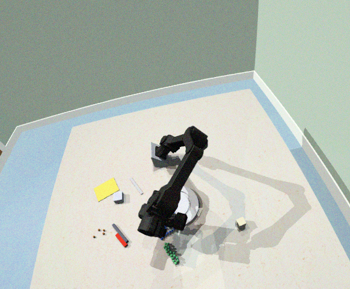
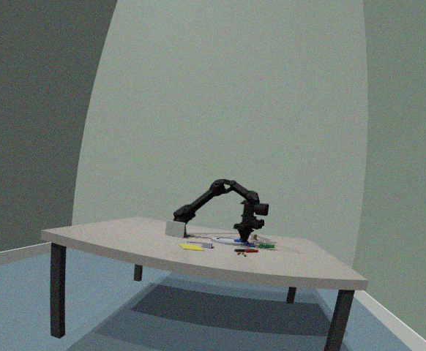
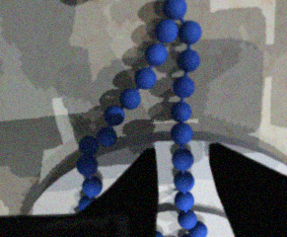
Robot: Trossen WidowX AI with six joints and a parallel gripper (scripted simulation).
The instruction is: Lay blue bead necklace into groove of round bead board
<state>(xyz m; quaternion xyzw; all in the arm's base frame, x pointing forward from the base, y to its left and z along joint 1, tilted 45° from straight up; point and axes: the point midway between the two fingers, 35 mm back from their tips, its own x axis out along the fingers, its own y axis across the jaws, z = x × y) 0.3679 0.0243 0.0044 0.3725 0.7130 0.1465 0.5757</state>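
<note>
My gripper tip is now 80 mm past the round bead board, 40 mm to the right of it and 10 mm above it. The rest, counted from my gripper tip: white cube: 150 mm behind, 230 mm to the right; then grey tool: 40 mm ahead, 210 mm to the right, 10 mm below; then stick: 210 mm behind, 150 mm to the right, 10 mm below.
</note>
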